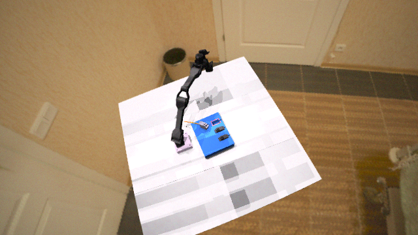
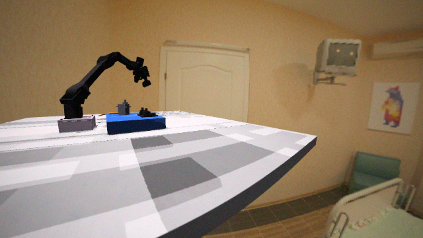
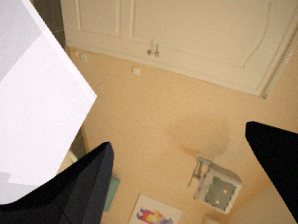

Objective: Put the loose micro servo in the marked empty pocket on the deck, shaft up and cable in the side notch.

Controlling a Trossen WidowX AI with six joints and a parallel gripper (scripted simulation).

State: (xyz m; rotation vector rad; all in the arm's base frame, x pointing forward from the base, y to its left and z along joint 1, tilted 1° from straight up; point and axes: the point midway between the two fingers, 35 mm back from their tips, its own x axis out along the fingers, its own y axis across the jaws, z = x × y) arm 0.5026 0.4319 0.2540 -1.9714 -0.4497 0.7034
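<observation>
The blue deck lies 49 cm to the right of my gripper tip, 32 cm behind it and 27 cm below it.
</observation>
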